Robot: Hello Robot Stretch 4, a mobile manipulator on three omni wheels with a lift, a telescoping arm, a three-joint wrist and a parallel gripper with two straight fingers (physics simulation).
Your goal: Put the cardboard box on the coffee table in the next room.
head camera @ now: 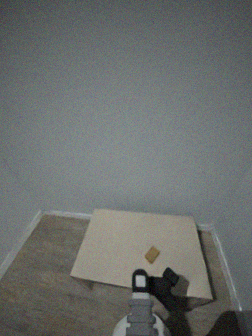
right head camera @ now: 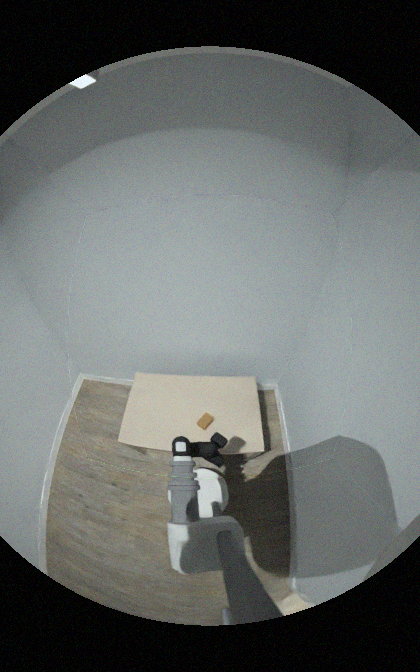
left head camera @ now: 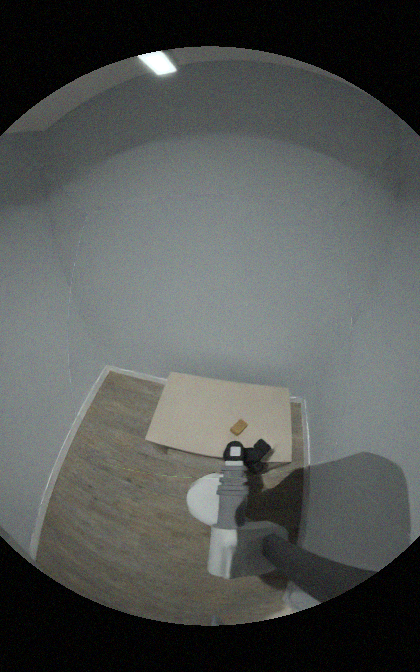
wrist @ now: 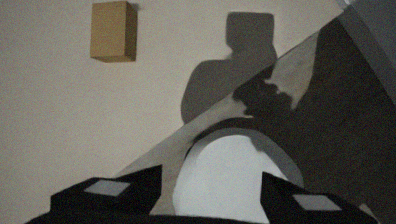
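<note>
The cardboard box is small and brown and rests on the pale coffee table, right of the middle and nearer the front edge. In the wrist view it lies at the upper left, apart from the fingers. My gripper is open and empty, with its two black fingers wide apart at the bottom of the wrist view. In the head views the gripper is small and dark, at the table's front edge, on the robot's side of the box.
Grey walls stand behind the table and on both sides, with white skirting along the floor. My white round base stands on the wooden floor in front of the table. My shadow falls at the right.
</note>
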